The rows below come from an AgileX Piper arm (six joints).
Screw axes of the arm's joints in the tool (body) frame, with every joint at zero. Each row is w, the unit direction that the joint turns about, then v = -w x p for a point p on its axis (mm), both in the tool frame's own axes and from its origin. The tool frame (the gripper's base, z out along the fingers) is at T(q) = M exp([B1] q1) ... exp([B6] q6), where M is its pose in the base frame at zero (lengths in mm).
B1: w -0.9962 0 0.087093 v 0 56.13 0
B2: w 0 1 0 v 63.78 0 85.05
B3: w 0 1 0 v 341.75 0 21.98
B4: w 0 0 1 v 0 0 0
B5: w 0 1 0 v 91 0 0
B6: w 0 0 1 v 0 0 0
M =
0.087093 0 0.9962 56.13
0 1 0 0
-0.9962 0 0.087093 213.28
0 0 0 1
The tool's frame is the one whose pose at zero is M.
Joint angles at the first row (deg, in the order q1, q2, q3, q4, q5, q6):
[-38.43, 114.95, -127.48, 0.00, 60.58, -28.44]
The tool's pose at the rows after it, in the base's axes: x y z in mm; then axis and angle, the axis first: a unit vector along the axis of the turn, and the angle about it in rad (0 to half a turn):
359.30 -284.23 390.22 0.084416 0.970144 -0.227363 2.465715
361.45 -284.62 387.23 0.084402 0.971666 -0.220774 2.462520
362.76 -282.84 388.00 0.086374 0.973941 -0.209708 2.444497
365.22 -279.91 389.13 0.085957 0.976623 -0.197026 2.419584
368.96 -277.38 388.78 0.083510 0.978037 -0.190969 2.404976
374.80 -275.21 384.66 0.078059 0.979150 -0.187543 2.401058
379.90 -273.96 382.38 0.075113 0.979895 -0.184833 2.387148
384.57 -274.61 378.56 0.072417 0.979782 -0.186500 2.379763
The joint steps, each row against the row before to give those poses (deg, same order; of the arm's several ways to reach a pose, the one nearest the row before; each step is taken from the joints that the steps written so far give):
[0.00, 0.94, 0.00, 0.46, -0.51, -0.10]
[0.00, 0.39, 0.00, 0.75, -0.11, -0.12]
[0.00, 0.00, -0.14, 1.61, 0.00, 0.00]
[0.14, 0.00, -0.13, 2.00, -0.23, -0.20]
[0.39, 0.26, -0.23, 0.90, -0.34, -0.05]
[0.61, 0.60, 0.00, 0.25, -0.60, -0.13]
[0.42, 0.58, -0.27, 0.58, -0.82, -0.09]
[0.28, 0.70, -0.14, 0.04, -1.02, -0.14]

